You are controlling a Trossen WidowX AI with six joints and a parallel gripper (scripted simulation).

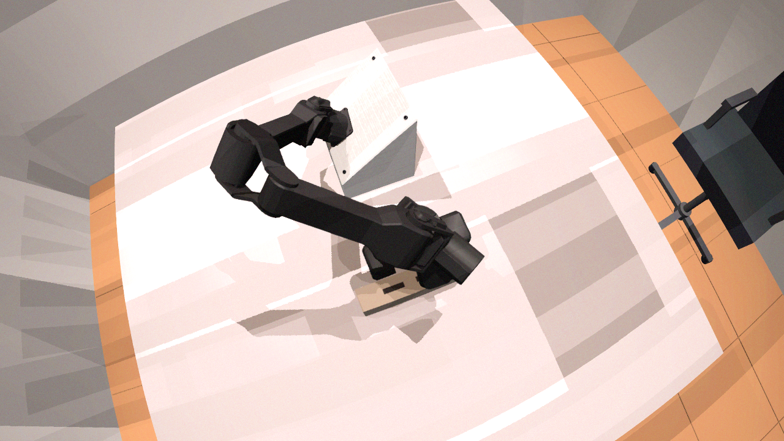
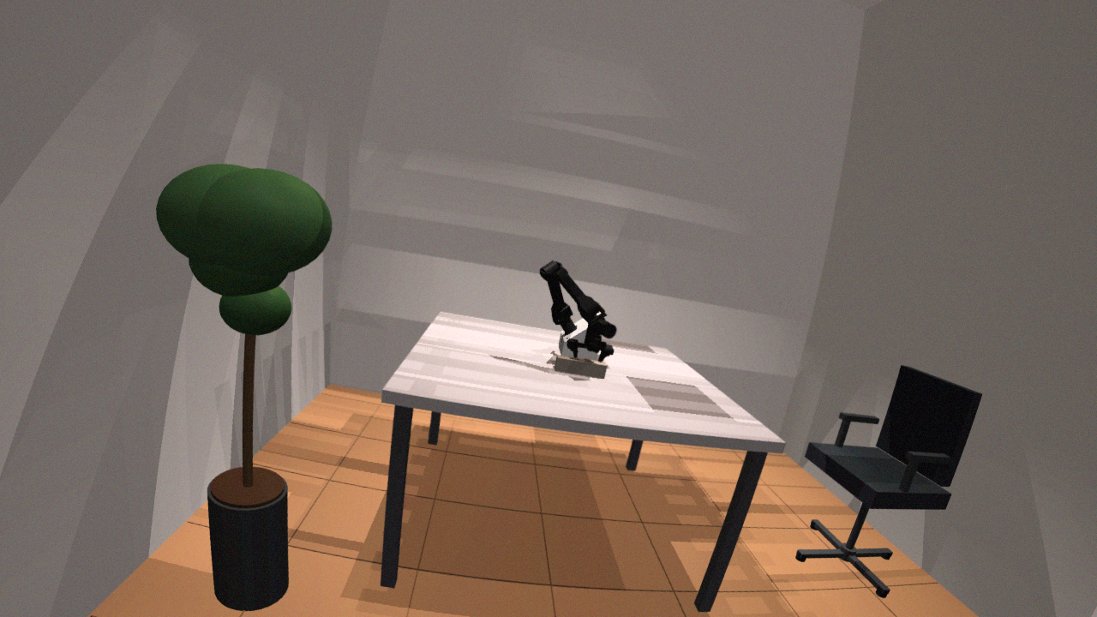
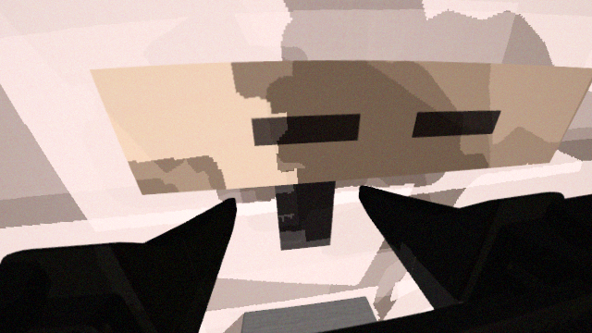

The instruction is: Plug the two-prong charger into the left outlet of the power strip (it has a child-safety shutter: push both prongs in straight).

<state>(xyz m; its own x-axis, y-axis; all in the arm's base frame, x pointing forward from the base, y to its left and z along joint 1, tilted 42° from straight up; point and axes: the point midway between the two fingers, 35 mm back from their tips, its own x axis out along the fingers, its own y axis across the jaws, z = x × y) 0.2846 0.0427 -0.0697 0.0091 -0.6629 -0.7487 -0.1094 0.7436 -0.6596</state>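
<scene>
Right now the black two-prong charger is 2 cm ahead of my gripper tip and 1 cm above it.
</scene>
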